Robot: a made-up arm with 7 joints. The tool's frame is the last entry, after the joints. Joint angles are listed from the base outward. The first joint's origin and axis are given. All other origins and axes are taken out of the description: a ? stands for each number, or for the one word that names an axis. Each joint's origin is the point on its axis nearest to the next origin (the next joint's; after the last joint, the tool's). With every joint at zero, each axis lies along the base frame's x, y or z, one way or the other. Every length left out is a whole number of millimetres.
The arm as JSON. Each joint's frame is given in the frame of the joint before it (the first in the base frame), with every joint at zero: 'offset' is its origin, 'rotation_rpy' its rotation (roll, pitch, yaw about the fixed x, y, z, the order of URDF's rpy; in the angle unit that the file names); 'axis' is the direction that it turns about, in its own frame. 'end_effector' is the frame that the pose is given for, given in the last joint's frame.
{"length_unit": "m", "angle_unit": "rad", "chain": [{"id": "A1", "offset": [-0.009, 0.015, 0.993], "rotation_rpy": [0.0, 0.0, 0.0], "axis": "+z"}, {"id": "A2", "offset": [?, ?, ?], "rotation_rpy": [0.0, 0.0, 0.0], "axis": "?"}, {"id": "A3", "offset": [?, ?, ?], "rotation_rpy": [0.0, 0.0, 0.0], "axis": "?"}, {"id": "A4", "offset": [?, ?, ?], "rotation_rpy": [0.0, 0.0, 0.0], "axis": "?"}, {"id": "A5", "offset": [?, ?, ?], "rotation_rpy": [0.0, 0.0, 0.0], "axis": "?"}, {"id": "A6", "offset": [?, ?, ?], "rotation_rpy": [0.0, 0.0, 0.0], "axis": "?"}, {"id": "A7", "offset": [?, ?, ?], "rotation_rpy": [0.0, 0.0, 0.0], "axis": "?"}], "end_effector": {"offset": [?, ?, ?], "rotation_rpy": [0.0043, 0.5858, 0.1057]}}
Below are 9 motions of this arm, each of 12 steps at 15 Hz.
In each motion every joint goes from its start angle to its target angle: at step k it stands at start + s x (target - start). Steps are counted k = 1, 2, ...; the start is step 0. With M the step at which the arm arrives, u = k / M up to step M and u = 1 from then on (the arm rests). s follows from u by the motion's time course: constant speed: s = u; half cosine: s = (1 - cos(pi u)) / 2; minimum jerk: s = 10 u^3 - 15 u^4 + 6 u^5.
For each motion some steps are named. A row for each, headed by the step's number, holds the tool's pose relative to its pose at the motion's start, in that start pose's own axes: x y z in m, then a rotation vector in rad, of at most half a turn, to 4 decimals.
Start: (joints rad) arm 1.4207 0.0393 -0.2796 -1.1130 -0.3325 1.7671 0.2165
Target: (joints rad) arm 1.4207 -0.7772 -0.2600 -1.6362 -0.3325 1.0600 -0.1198
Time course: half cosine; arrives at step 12
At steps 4, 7, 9, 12:
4: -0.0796 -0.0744 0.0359 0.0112 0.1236 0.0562
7: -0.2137 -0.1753 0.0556 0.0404 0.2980 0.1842
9: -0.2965 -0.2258 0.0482 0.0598 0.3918 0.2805
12: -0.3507 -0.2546 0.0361 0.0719 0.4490 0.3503

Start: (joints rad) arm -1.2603 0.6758 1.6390 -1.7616 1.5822 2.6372 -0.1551
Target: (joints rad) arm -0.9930 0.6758 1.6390 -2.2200 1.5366 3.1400 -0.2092
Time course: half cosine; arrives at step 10
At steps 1, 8, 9, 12:
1: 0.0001 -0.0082 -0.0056 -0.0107 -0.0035 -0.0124
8: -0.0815 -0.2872 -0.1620 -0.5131 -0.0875 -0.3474
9: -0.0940 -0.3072 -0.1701 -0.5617 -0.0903 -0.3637
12: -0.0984 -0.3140 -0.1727 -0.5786 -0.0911 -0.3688

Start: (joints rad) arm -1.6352 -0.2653 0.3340 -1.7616 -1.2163 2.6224 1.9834
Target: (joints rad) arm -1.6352 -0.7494 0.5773 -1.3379 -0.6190 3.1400 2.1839
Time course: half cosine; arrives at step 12
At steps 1, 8, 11, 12:
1: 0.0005 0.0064 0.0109 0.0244 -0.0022 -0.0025
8: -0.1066 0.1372 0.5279 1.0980 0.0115 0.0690
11: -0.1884 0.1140 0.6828 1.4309 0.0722 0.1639
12: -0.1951 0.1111 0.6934 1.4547 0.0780 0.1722

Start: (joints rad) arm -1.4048 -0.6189 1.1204 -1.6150 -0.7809 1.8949 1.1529
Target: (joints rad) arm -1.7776 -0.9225 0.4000 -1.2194 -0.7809 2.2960 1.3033
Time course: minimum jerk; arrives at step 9
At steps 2, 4, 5, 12:
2: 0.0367 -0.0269 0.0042 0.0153 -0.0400 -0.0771
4: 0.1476 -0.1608 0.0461 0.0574 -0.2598 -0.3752
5: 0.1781 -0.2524 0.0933 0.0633 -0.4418 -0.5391
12: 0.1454 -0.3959 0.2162 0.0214 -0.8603 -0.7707

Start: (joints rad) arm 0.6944 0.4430 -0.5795 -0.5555 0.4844 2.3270 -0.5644
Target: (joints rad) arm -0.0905 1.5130 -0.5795 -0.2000 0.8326 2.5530 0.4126
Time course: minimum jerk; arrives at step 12
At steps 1, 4, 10, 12:
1: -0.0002 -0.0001 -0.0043 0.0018 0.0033 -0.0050
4: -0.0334 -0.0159 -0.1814 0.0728 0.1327 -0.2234
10: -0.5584 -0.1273 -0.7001 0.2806 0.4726 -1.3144
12: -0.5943 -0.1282 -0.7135 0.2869 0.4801 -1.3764

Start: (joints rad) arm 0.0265 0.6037 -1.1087 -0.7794 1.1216 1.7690 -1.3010
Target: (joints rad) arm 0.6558 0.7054 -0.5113 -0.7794 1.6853 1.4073 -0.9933
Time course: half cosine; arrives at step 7
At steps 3, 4, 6, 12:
3: 0.2780 0.1482 -0.0557 0.4390 -0.3535 0.3514
4: 0.4169 0.2831 -0.0578 0.7173 -0.4905 0.5795
6: 0.5701 0.5424 -0.0205 1.1611 -0.6020 0.9578
12: 0.5850 0.5840 -0.0115 1.2269 -0.6081 1.0156

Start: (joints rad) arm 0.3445 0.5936 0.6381 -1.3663 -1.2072 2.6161 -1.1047
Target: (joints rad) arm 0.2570 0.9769 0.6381 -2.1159 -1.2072 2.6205 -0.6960
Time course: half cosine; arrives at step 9
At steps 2, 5, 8, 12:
2: 0.0641 0.0519 -0.0114 0.0867 -0.0795 0.0345
5: 0.2775 0.2808 0.0290 0.4506 -0.3784 0.1803
8: 0.3798 0.4592 0.1504 0.7539 -0.5983 0.3180
12: 0.3847 0.4719 0.1625 0.7776 -0.6148 0.3299

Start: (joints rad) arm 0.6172 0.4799 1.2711 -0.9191 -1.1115 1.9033 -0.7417
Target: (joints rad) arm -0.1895 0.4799 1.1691 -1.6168 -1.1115 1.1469 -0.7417
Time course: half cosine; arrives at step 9
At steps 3, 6, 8, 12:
3: 0.0012 0.0216 -0.1581 0.1927 0.3258 0.1425
6: -0.1158 0.1396 -0.4749 0.6960 0.9214 0.4044
8: -0.2088 0.2263 -0.5851 0.9614 1.1429 0.5204
12: -0.2229 0.2398 -0.5979 0.9997 1.1706 0.5368

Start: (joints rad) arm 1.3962 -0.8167 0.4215 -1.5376 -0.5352 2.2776 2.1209
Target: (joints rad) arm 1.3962 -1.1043 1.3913 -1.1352 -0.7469 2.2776 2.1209
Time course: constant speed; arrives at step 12
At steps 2, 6, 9, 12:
2: -0.1425 -0.0007 0.0609 0.0769 0.0925 0.1618
6: -0.4003 -0.0720 0.2158 0.2348 0.2835 0.4707
9: -0.5535 -0.1795 0.3490 0.3512 0.4358 0.6867
12: -0.6611 -0.3211 0.4854 0.4596 0.5988 0.8864

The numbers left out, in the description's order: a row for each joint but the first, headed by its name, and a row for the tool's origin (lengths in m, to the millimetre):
A2: xyz 0.009 -0.003 0.0, axis +y
A3: xyz 0.015 0.0 0.381, axis +z
A4: xyz 0.134 -0.038 0.0, axis -y
A5: xyz -0.112 0.0 0.527, axis +z
A6: xyz -0.026 0.04 0.0, axis -y
A7: xyz 0.094 0.0 -0.001, axis -z
tool: xyz -0.022 -0.006 0.0

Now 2 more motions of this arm.
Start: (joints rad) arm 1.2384 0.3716 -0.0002 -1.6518 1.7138 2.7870 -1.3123
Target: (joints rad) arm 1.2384 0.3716 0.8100 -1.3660 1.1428 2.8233 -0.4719
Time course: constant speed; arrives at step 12
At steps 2, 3, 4, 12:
2: 0.0308 0.0972 -0.0293 0.1247 0.0324 0.0448
3: 0.0423 0.1478 -0.0398 0.1862 0.0495 0.0659
4: 0.0511 0.1994 -0.0473 0.2470 0.0672 0.0862
12: 0.0341 0.6025 0.0048 0.7200 0.2264 0.2180

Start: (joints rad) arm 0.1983 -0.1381 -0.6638 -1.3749 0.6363 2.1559 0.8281
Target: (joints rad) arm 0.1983 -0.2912 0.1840 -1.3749 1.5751 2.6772 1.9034
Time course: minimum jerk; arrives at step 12
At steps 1, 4, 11, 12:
1: -0.0013 0.0012 -0.0014 0.0080 0.0042 -0.0016
4: -0.0582 0.0450 -0.0548 0.3102 0.2029 -0.1020
11: -0.3415 0.1160 -0.2254 0.8654 1.2052 -1.0981
12: -0.3436 0.1158 -0.2265 0.8649 1.2110 -1.1075

